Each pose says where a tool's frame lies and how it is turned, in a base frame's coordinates. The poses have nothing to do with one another.
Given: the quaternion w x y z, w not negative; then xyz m.
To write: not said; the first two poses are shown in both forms.
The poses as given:
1: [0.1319, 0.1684, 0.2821, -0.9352, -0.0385, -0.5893, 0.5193]
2: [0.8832, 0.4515, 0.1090, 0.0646, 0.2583, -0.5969, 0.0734]
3: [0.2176, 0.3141, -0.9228, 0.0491, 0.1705, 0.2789, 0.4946]
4: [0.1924, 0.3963, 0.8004, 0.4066, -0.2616, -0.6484, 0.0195]
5: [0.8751, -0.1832, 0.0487, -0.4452, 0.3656, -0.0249, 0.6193]
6: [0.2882, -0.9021, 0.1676, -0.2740, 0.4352, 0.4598, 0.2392]
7: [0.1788, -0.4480, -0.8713, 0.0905, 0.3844, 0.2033, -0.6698]
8: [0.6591, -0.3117, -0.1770, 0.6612, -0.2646, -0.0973, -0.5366]
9: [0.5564, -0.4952, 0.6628, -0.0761, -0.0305, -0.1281, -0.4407]
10: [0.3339, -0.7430, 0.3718, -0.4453, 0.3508, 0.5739, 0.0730]
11: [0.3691, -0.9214, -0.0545, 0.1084, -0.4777, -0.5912, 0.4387]
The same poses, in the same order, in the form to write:
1: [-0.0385, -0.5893, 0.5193, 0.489, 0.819, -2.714]
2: [0.2583, -0.5969, 0.0734, 0.940, 0.227, 0.134]
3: [0.1705, 0.2789, 0.4946, 0.870, -2.555, 0.136]
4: [-0.2616, -0.6484, 0.0195, 1.112, 2.247, 1.141]
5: [0.3656, -0.0249, 0.6193, -0.382, 0.102, -0.929]
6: [0.4352, 0.4598, 0.2392, -2.409, 0.448, -0.732]
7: [0.3844, 0.2033, -0.6698, -1.267, -2.464, 0.256]
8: [-0.2646, -0.0973, -0.5366, -0.706, -0.401, 1.497]
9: [-0.0305, -0.1281, -0.4407, -1.169, 1.565, -0.180]
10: [0.3508, 0.5739, 0.0730, -1.940, 0.971, -1.162]
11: [-0.4777, -0.5912, 0.4387, -2.365, -0.140, 0.278]
